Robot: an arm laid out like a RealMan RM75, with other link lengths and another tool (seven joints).
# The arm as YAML. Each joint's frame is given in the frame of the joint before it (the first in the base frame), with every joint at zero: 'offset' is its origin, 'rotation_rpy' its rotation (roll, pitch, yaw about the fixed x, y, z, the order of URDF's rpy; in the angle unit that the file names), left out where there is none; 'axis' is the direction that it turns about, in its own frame. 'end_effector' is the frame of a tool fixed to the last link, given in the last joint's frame.
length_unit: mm
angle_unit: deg
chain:
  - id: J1
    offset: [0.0, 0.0, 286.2]
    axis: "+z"
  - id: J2
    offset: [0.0, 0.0, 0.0]
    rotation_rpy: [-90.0, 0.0, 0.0]
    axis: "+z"
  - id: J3
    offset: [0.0, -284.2, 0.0]
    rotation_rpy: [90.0, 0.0, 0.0]
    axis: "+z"
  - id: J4
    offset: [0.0, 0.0, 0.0]
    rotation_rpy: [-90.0, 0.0, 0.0]
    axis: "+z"
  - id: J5
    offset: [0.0, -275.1, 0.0]
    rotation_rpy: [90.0, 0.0, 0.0]
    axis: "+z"
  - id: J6
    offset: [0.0, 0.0, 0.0]
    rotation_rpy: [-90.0, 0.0, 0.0]
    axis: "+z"
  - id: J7
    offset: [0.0, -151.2, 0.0]
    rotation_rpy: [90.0, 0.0, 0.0]
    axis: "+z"
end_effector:
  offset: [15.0, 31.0, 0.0]
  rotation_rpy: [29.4, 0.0, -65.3]
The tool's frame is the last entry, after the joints.
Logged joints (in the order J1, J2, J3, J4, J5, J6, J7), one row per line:
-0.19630, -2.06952, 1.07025, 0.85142, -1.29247, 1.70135, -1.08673
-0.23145, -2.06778, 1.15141, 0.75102, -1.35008, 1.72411, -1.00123
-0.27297, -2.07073, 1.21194, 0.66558, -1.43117, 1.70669, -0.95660
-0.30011, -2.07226, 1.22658, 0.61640, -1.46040, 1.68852, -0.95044
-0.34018, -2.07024, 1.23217, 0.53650, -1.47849, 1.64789, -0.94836
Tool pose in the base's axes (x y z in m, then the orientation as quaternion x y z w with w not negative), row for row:
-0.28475, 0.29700, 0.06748, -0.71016, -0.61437, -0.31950, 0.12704
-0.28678, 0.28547, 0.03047, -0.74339, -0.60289, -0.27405, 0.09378
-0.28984, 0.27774, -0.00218, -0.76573, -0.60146, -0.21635, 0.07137
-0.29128, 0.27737, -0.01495, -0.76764, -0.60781, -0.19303, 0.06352
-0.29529, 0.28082, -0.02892, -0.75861, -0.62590, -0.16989, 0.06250
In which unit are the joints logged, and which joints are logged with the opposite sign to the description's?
The joints are logged in radians. Opposite sign: J5.
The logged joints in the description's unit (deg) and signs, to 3 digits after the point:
-11.247, -118.575, 61.321, 48.783, 74.053, 97.480, -62.265
-13.261, -118.475, 65.971, 43.030, 77.354, 98.784, -57.366
-15.640, -118.644, 69.439, 38.135, 82.000, 97.786, -54.809
-17.195, -118.732, 70.278, 35.317, 83.675, 96.745, -54.456
-19.491, -118.616, 70.598, 30.739, 84.711, 94.417, -54.337

